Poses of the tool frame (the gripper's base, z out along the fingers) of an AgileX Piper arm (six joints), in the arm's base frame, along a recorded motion.
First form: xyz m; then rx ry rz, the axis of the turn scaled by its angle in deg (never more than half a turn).
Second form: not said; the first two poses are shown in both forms.
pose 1, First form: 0.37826 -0.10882 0.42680 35.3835 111.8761 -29.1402
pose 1, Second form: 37.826 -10.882 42.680 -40.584 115.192 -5.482
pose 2, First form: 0.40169 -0.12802 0.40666 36.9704 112.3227 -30.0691
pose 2, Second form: 40.169 -12.802 40.666 -42.194 115.925 -5.757
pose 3, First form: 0.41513 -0.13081 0.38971 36.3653 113.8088 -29.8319
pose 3, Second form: 41.513 -13.081 38.971 -41.830 117.129 -6.389
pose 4, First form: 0.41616 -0.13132 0.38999 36.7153 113.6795 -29.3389
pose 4, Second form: 41.616 -13.132 38.999 -41.619 117.189 -5.821
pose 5, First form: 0.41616 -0.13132 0.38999 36.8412 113.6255 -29.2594
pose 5, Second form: 41.616 -13.132 38.999 -41.618 117.189 -5.690
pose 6, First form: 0.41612 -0.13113 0.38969 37.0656 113.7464 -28.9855
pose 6, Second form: 41.612 -13.113 38.969 -41.536 117.406 -5.438
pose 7, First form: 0.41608 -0.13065 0.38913 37.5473 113.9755 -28.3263
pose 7, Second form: 41.608 -13.065 38.913 -41.296 117.856 -4.829
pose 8, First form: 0.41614 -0.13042 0.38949 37.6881 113.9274 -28.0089
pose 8, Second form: 41.614 -13.042 38.949 -41.116 117.901 -4.507
